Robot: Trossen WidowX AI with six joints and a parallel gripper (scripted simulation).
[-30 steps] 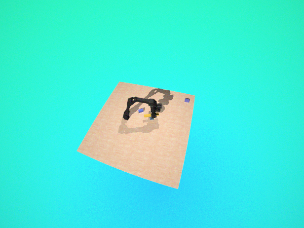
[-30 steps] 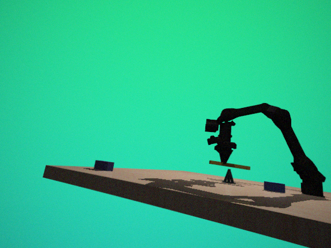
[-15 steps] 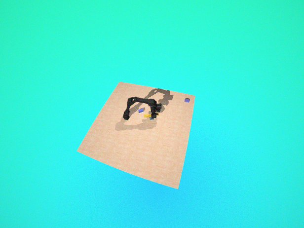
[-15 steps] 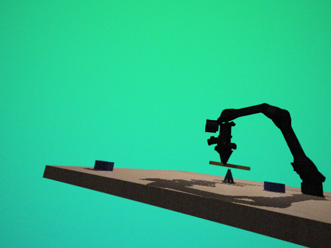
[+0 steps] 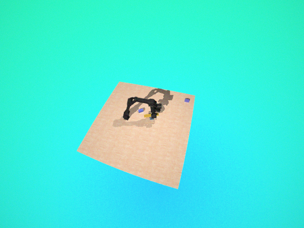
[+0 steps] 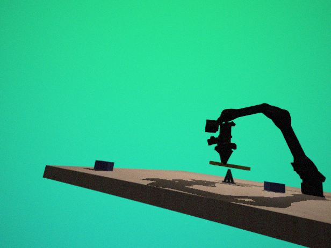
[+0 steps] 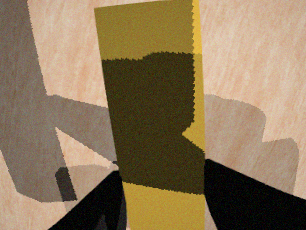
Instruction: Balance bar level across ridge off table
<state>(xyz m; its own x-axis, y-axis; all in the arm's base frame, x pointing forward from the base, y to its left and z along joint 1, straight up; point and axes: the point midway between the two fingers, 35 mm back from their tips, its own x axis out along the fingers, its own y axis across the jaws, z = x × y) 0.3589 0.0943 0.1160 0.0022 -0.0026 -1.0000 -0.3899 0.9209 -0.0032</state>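
My gripper tip is now 30 mm past the yellow bar and 10 mm to the left of it.
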